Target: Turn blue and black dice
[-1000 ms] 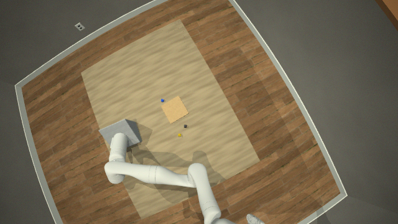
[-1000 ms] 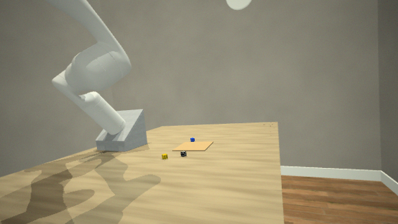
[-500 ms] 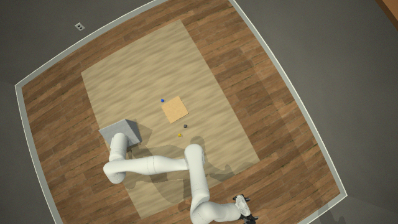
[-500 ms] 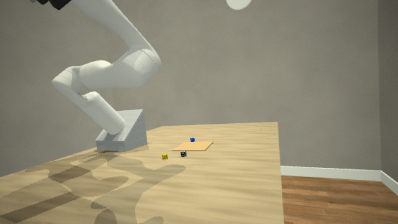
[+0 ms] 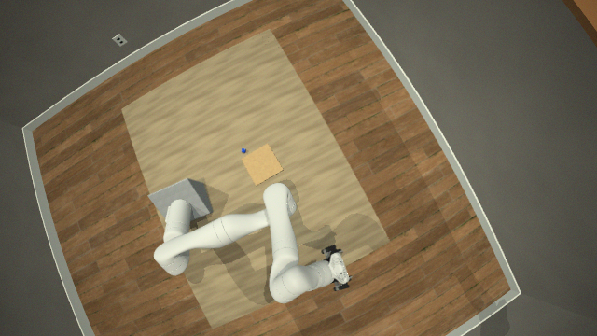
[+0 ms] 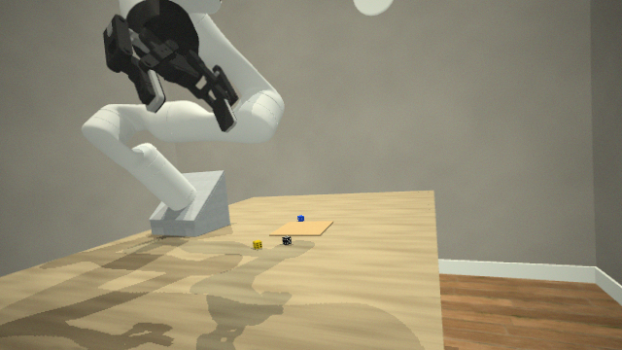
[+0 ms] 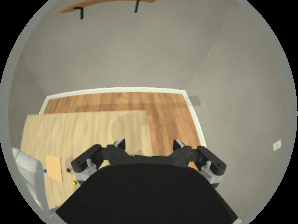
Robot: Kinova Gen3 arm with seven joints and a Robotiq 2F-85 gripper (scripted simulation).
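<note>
The yellow die lies 32 cm to the left of my hand, 25 cm below it and 18 cm behind it. Round my hand: black die (36 cm to the left, 25 cm below, 12 cm behind); tan mat (49 cm to the left, 26 cm below, 14 cm behind); blue die (58 cm to the left, 25 cm below, 20 cm behind).
</note>
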